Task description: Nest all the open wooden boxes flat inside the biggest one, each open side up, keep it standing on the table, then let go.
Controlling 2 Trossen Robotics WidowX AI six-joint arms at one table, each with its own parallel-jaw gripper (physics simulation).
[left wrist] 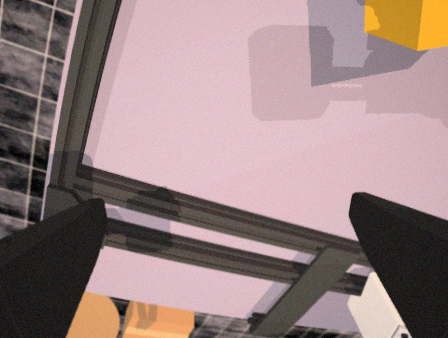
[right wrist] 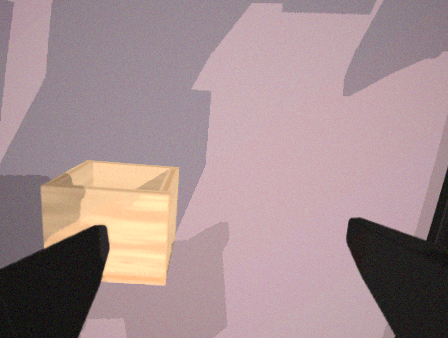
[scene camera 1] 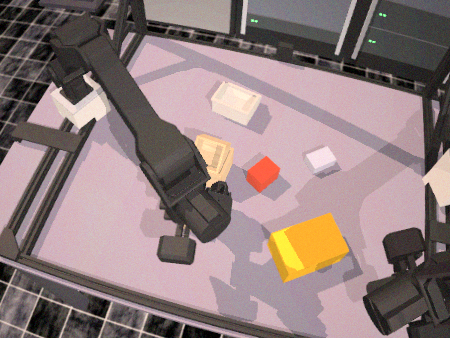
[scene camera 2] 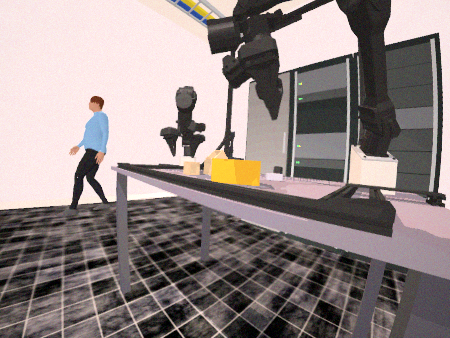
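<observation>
A wooden box stands mid-table, partly behind my right arm in scene camera 1; its top looks sloped in scene camera 2. I cannot tell whether anything lies in it. A smaller wooden box stands open side up below my right gripper, partly behind the left-hand finger in the right wrist view. The right gripper is open and empty above the table. My left gripper is open and empty, high over the table's edge. Any other wooden boxes are hidden or out of view.
A cream open box stands toward the back. A red cube, a white block and a large yellow block stand right of the wooden box. Dark frame rails edge the table.
</observation>
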